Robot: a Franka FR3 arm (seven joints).
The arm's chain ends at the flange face. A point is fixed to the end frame.
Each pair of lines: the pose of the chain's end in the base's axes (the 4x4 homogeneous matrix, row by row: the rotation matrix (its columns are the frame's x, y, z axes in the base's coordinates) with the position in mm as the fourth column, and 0 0 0 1 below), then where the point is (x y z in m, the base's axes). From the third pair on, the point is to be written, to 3 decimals.
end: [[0.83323 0.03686 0.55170 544.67], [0.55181 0.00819 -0.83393 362.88], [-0.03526 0.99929 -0.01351 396.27], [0 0 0 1]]
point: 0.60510 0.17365 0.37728
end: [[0.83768 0.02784 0.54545 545.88], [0.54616 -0.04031 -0.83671 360.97], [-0.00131 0.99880 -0.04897 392.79], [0 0 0 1]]
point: 0.60504 0.17240 0.36521
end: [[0.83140 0.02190 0.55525 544.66], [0.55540 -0.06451 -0.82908 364.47], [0.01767 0.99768 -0.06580 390.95], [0 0 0 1]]
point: 0.606 0.177 0.359
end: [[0.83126 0.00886 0.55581 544.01], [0.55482 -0.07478 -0.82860 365.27], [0.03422 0.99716 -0.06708 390.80], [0 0 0 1]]
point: 0.606 0.178 0.358
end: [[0.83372 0.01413 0.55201 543.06], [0.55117 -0.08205 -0.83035 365.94], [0.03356 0.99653 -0.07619 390.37], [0 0 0 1]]
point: 0.604 0.179 0.356
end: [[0.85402 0.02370 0.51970 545.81], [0.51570 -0.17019 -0.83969 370.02], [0.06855 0.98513 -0.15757 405.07], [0 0 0 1]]
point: 0.599 0.185 0.353
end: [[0.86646 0.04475 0.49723 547.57], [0.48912 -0.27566 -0.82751 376.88], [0.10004 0.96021 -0.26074 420.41], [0 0 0 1]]
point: 0.596 0.197 0.348
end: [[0.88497 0.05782 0.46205 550.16], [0.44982 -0.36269 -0.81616 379.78], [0.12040 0.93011 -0.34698 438.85], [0 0 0 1]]
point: 0.590 0.206 0.349
